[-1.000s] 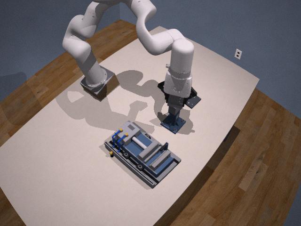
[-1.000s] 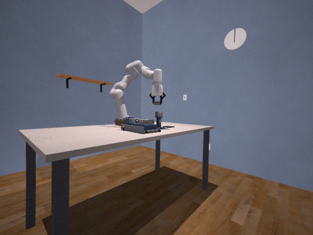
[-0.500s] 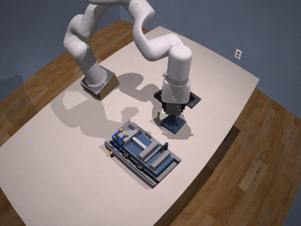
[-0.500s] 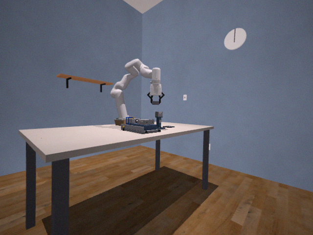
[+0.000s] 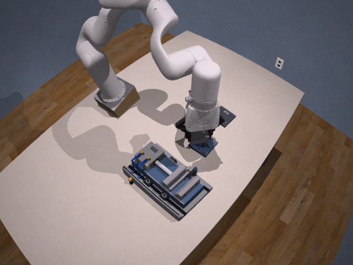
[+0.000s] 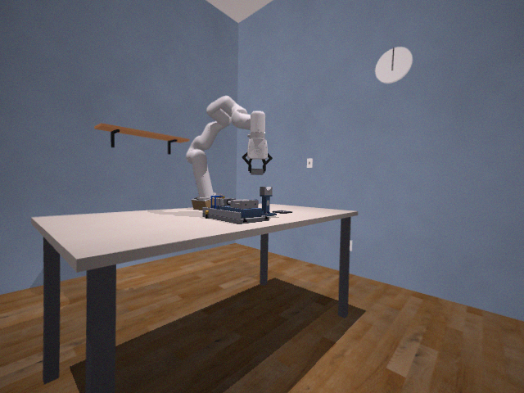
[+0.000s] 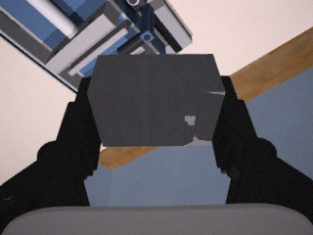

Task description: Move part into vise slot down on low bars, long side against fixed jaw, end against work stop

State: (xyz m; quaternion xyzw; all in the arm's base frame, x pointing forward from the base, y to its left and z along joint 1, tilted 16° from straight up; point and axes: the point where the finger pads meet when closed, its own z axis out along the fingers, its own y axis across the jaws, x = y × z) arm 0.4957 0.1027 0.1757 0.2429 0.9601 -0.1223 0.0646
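The fixed jaw lies 70 mm ahead of my hand, 90 mm to the right of it and 170 mm below it. The rest, counted from my hand: blue post 30 mm ahead, 20 mm to the right, 190 mm below; work stop 30 mm ahead, 50 mm to the right, 160 mm below; part 20 mm below.
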